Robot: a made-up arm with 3 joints. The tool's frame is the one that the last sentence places.
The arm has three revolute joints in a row. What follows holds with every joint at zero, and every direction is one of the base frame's. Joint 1 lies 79.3 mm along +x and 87.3 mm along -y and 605.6 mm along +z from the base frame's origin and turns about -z. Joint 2 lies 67.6 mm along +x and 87.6 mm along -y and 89.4 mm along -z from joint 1 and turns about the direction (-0.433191, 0.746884, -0.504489). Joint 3 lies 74.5 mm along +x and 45.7 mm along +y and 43.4 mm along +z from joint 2 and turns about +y. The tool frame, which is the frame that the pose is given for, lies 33.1 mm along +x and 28.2 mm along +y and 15.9 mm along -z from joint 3; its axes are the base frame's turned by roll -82.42, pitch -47.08 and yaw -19.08 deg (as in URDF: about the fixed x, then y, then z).
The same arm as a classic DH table. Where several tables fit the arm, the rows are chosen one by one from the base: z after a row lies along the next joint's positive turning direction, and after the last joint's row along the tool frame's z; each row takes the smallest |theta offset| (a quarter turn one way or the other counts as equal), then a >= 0, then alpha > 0; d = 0 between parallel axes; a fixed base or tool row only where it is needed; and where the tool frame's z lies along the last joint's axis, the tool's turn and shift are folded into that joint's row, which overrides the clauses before.
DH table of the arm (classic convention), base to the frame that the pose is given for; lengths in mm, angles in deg. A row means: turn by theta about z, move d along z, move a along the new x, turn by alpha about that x. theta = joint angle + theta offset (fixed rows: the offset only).
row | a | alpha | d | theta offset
base (fixed) | 117.9 | 180 | 0 | -47.75
joint 1 | 14.5 | 59.7 | -452.1 | -77.86
joint 2 | 28.2 | 41.68 | -249.6 | 48.98
joint 3 | 26.8 | 14.45 | 67.8 | 28.24
tool (fixed) | 0 | 0 | 100.8 | -116.84

